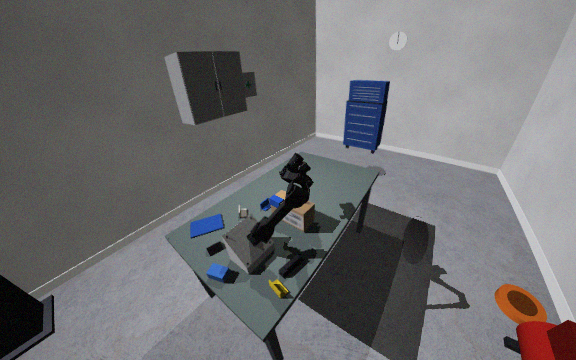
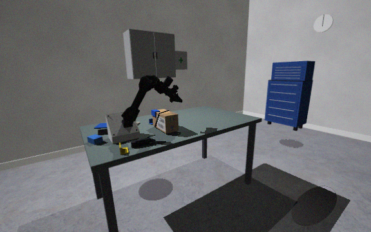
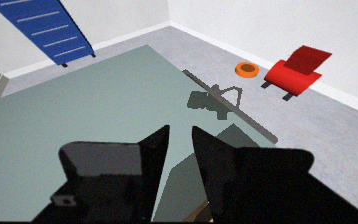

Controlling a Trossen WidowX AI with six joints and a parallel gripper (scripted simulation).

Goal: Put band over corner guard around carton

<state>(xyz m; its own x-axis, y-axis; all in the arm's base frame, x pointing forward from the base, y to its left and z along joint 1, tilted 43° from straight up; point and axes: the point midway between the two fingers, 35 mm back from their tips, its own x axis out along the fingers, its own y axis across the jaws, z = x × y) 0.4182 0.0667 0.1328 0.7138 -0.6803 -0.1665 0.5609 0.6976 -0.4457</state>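
My gripper is now 17 cm above the carton, 12 cm past it and 4 cm to the right of it. From my hand the other things lie so: flat blue pad 49 cm behind, 45 cm to the left, 24 cm below; then small white item 43 cm behind, 24 cm to the left, 24 cm below.
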